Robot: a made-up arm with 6 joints.
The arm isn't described. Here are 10 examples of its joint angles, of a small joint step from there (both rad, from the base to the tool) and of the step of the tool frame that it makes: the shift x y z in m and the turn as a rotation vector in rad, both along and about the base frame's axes.
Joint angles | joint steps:
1: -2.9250 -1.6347 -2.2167 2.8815 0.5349 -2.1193 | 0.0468 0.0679 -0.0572 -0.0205 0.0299 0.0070
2: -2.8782 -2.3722 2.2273 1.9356 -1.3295 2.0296 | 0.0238 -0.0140 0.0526 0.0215 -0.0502 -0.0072
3: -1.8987 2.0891 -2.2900 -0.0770 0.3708 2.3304 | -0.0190 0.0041 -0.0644 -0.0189 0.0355 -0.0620
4: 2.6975 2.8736 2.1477 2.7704 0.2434 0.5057 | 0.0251 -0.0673 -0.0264 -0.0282 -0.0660 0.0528
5: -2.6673 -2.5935 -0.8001 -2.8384 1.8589 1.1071 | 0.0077 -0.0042 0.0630 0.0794 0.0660 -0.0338
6: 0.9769 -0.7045 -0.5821 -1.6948 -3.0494 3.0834 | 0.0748 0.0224 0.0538 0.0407 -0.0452 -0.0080
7: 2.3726 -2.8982 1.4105 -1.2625 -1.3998 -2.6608 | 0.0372 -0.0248 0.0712 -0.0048 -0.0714 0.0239
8: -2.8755 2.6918 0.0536 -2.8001 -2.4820 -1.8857 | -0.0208 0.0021 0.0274 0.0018 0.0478 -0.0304
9: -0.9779 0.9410 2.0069 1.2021 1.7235 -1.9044 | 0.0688 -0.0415 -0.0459 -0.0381 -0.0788 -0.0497
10: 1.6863 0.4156 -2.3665 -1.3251 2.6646 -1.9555 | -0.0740 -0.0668 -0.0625 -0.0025 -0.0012 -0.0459
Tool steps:
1: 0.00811 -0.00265 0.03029 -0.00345 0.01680 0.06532
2: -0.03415 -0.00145 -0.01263 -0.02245 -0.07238 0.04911
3: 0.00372 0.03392 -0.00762 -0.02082 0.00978 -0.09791
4: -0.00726 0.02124 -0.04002 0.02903 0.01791 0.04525
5: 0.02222 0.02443 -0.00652 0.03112 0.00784 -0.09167
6: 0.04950 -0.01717 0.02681 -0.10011 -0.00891 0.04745
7: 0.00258 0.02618 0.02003 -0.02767 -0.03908 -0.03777
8: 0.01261 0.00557 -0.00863 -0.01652 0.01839 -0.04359
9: 0.02850 0.00608 0.00326 -0.16740 -0.04670 0.08742
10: -0.00809 -0.01647 -0.02755 0.11131 -0.02321 -0.09605
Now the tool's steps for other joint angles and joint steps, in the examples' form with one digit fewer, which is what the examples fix.
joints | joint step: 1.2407 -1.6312 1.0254 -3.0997 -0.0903 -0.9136 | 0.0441 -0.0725 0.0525 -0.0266 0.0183 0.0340
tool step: 0.0313 -0.0229 -0.0418 0.0360 -0.0130 0.0519
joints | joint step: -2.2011 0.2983 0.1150 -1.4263 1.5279 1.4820 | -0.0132 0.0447 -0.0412 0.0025 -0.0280 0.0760
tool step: -0.0163 -0.0145 -0.0027 -0.0534 0.0550 -0.0002
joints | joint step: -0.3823 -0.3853 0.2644 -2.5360 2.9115 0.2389 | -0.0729 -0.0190 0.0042 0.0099 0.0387 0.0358
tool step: 0.0039 0.0217 -0.0051 -0.0032 -0.0542 -0.0957
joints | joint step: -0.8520 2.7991 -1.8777 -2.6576 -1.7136 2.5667 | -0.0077 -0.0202 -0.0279 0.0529 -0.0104 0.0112
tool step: 0.0008 0.0043 0.0277 0.0028 -0.0544 0.0207
